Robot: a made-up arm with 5 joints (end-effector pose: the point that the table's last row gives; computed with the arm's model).
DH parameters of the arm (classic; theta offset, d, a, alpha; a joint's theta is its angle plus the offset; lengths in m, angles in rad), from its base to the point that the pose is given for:
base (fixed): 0 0.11 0 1.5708
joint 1: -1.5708 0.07 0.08 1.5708
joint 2: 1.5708 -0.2 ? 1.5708
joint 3: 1.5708 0 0.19 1.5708
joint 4: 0 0.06 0.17 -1.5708
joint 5: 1.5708 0 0.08 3.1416
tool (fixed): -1.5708 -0.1 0 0
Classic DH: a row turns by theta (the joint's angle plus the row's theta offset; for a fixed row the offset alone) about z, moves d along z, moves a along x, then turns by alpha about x.
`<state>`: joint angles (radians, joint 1 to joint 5).
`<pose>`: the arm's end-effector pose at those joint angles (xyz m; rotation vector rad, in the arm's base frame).
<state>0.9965 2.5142 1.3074 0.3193 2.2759</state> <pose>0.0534 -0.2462 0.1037 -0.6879 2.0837 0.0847</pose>
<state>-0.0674 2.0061 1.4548 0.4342 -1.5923</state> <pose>0.0791 -0.3594 -0.1336 -2.4331 0.1629 0.1983</pose>
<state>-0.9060 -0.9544 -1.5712 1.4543 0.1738</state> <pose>-0.1611 -0.0547 -0.2466 1.7915 -1.0110 -0.2544</pose>
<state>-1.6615 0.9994 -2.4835 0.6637 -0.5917</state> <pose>0.0080 -0.4027 -0.3239 -2.4324 -0.9020 -1.3565</pose>
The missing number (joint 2, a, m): 0.1
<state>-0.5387 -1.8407 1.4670 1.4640 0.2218</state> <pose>0.1627 0.0842 -0.0210 -0.1253 0.6414 -1.8477</pose>
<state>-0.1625 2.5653 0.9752 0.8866 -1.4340</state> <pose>0.0211 -0.2902 0.1903 2.6991 -0.4086 -0.8138</pose>
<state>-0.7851 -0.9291 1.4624 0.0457 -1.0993</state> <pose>0.1707 0.2112 0.0964 0.7014 0.8805 -0.6729</pose>
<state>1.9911 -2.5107 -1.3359 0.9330 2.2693</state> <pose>0.0146 0.2553 0.4099 1.3807 0.9958 1.9975</pose>
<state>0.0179 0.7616 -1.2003 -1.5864 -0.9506</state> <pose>0.1027 -0.1758 0.4597 -0.5594 2.3629 0.8250</pose>
